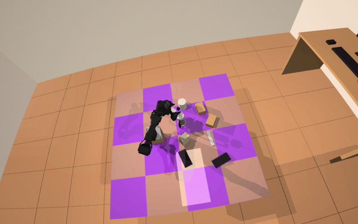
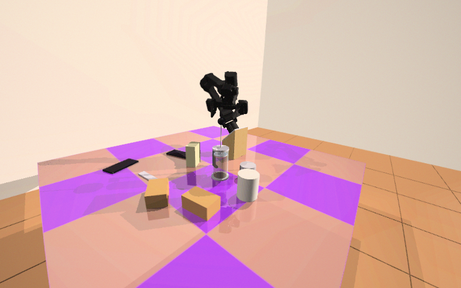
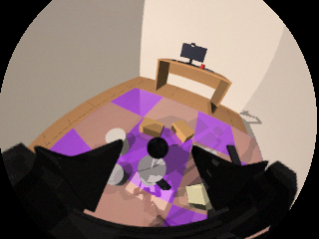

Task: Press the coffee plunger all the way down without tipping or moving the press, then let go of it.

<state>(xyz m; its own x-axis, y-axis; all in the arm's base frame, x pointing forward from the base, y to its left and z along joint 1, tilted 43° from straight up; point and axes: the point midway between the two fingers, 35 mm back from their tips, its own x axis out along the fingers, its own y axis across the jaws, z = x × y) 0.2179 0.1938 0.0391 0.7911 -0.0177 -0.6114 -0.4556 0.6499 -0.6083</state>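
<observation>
The glass coffee press is 14 cm below my gripper tip and 1 cm to the right of it. The rest, counted from my gripper tip: grey-topped can: 24 cm below, 10 cm to the left, 7 cm behind; then cream box: 22 cm below, 19 cm to the right, 1 cm ahead; then white cylinder: 22 cm below, 18 cm to the left, 4 cm ahead.
</observation>
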